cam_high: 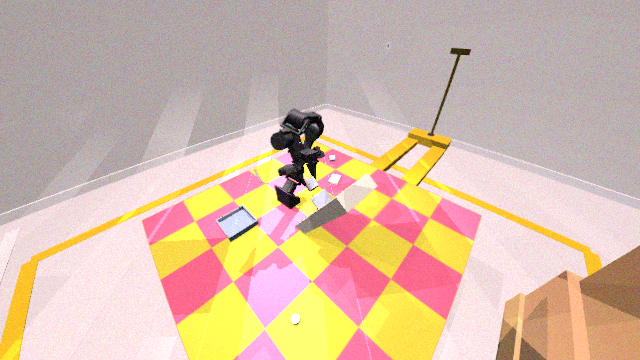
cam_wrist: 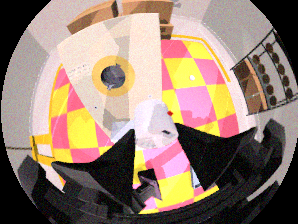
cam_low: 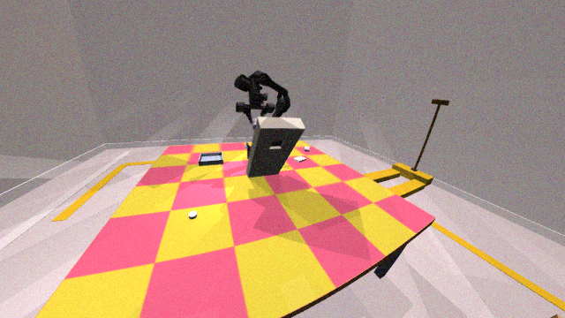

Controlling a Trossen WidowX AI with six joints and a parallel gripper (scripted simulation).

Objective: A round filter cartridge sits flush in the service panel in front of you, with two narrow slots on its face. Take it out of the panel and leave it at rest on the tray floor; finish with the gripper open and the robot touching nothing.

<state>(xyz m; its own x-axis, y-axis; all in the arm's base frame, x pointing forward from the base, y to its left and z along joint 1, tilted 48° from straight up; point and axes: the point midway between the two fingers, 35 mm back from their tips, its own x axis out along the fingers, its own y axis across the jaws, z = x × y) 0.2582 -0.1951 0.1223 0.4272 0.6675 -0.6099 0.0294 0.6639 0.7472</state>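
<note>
Now: gripper tip 29 cm past the grey tray, 24 cm to the left of it and 29 cm above it. From my gripper tip the other things lie so: flat white block: 20 cm behind, 38 cm to the left, 29 cm below; then service panel: 6 cm ahead, 5 cm to the left, 11 cm below; then round filter cartridge: right at my gripper tip.
</note>
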